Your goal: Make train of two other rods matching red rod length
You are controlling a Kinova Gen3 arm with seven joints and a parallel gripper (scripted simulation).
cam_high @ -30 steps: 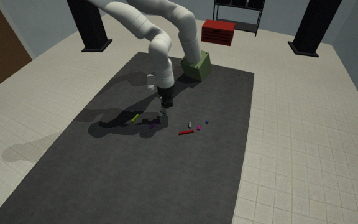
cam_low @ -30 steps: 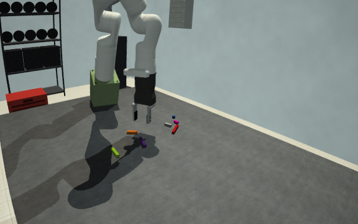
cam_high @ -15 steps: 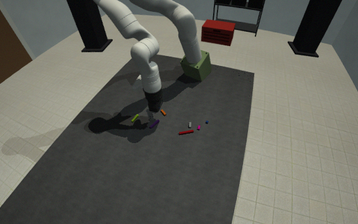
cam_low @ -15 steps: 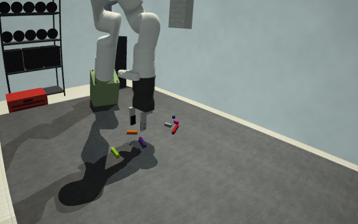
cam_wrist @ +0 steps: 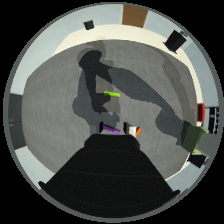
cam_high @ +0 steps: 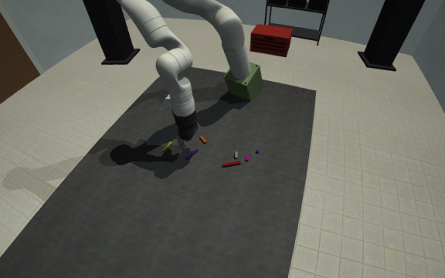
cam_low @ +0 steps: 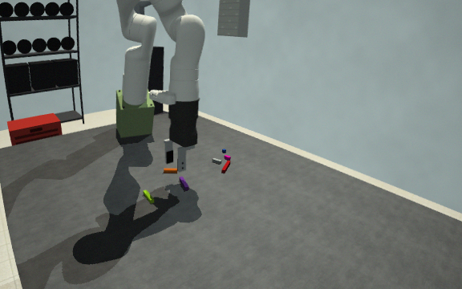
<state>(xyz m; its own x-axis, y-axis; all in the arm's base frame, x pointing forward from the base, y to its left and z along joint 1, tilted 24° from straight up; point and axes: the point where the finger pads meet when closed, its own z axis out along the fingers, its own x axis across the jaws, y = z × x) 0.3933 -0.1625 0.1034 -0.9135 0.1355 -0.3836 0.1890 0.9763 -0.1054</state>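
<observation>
The magenta rod lies 24 cm to the left of my hand and 7 cm below it. The rest, counted from my hand: lime rod 9 cm to the right, 7 cm below, 1 cm behind; purple rod 7 cm below, 2 cm to the left, 1 cm ahead; orange rod 7 cm below, 7 cm behind, 5 cm to the left.
</observation>
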